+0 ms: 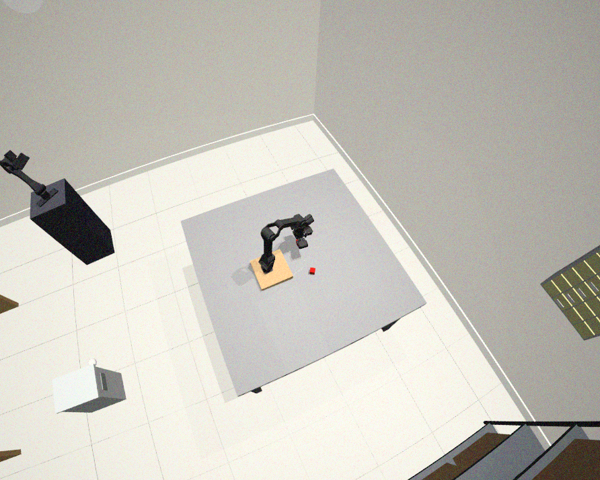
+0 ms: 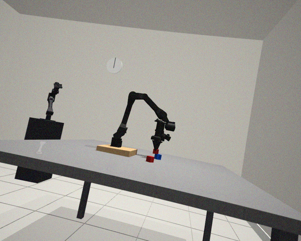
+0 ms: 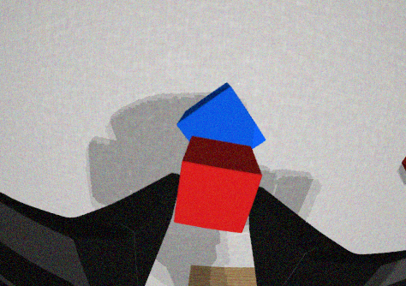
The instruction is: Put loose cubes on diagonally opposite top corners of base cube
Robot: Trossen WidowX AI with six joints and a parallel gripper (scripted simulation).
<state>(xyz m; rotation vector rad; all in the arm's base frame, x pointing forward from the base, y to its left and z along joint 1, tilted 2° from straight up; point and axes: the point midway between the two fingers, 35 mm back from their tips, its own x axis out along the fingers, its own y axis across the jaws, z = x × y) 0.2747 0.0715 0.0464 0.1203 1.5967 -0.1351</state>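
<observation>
Now: gripper tip 40 mm above the blue cube and 20 mm short of it.
</observation>
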